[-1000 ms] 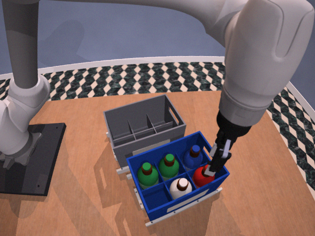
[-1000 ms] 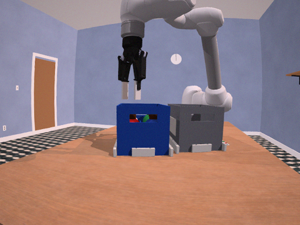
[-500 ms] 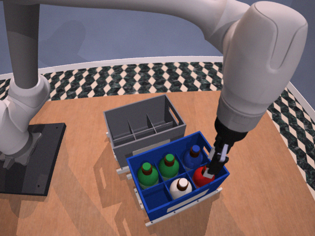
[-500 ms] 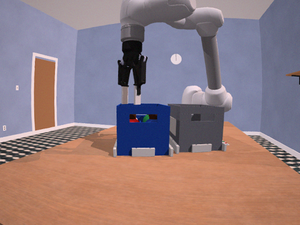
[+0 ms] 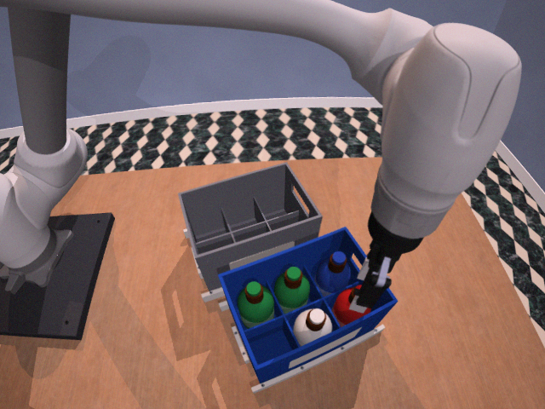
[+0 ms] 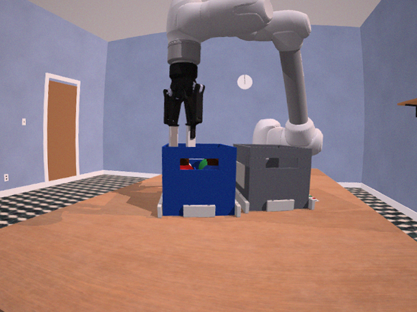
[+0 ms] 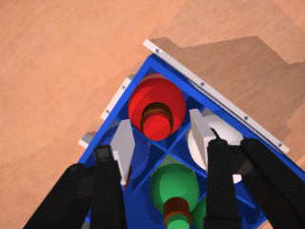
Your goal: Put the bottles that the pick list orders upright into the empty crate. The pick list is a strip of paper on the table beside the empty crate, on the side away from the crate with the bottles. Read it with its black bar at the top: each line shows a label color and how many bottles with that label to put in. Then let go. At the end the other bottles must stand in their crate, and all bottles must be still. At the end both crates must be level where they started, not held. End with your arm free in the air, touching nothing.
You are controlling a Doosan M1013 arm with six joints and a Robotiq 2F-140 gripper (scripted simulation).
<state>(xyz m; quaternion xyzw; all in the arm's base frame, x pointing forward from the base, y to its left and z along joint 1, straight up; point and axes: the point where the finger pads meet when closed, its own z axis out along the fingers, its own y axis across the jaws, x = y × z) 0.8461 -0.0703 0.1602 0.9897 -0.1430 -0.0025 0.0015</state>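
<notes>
Right now the red bottle is 100 mm below my hand. The rest, counted from my hand: white bottle (80 mm behind, 50 mm to the right, 100 mm below); blue crate (100 mm behind, 110 mm below); blue bottle (40 mm behind, 80 mm to the left, 100 mm below).
</notes>
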